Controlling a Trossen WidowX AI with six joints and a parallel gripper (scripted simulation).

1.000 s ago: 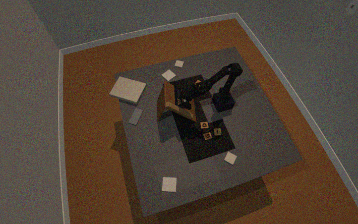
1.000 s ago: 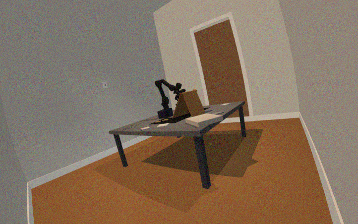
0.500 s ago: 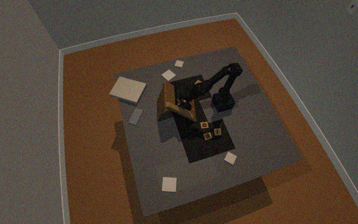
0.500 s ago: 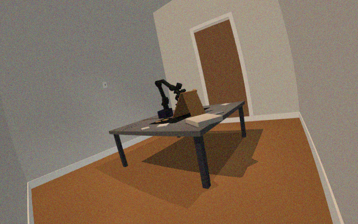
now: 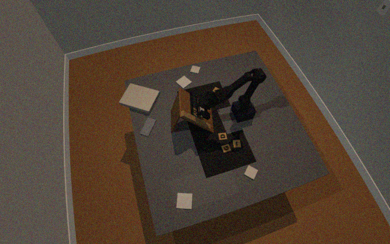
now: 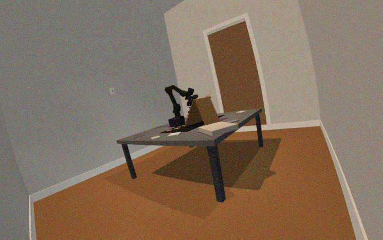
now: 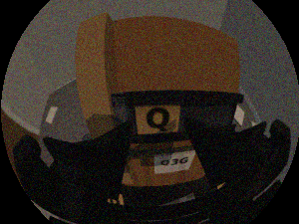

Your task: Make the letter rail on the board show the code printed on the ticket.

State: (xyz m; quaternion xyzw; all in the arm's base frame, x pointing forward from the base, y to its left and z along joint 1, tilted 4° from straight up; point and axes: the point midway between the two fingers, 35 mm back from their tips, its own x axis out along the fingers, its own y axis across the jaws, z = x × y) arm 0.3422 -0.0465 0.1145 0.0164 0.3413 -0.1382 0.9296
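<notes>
The white ticket is 6 cm behind my gripper tip, 2 cm to the right of it and 9 cm below it. Round my gripper tip: black mat: 16 cm behind, 5 cm to the left, 18 cm below; grey slab: 36 cm ahead, 9 cm to the right, 18 cm below; letter tile: 27 cm behind, 23 cm to the right, 18 cm below.
</notes>
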